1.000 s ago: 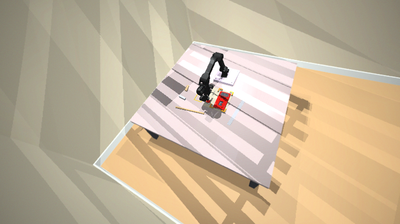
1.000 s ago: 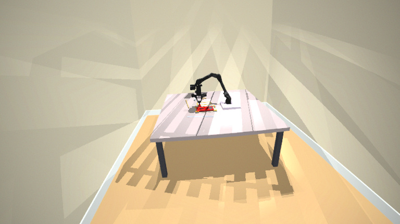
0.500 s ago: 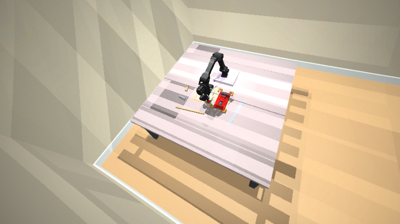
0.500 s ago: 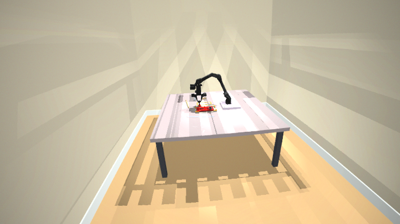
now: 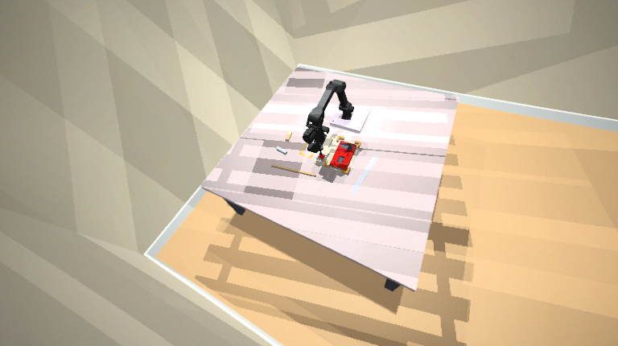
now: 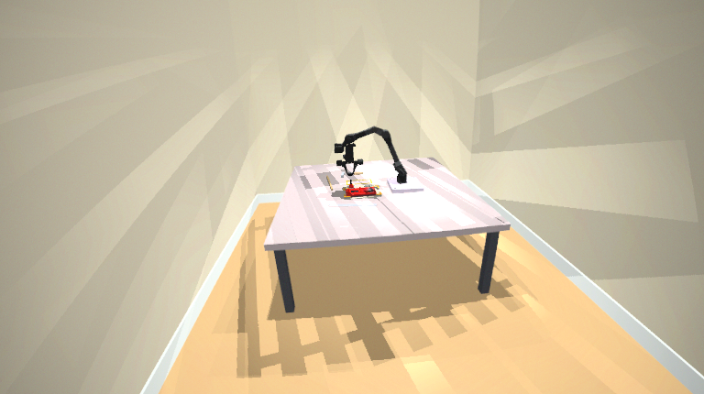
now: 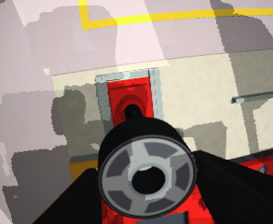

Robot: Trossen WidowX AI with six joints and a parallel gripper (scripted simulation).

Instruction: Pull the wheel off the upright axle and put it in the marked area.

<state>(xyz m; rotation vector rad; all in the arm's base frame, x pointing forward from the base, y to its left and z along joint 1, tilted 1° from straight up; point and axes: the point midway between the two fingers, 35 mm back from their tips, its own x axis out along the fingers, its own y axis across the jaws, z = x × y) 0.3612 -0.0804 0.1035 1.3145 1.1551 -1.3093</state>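
The black upright axle lies 7 cm below my gripper tip. The rest, counted from my gripper tip: wooden block (27 cm to the right, 12 cm behind, 10 cm below); thin wooden stick (15 cm to the right, 14 cm ahead, 10 cm below); wheel (right at my gripper tip).
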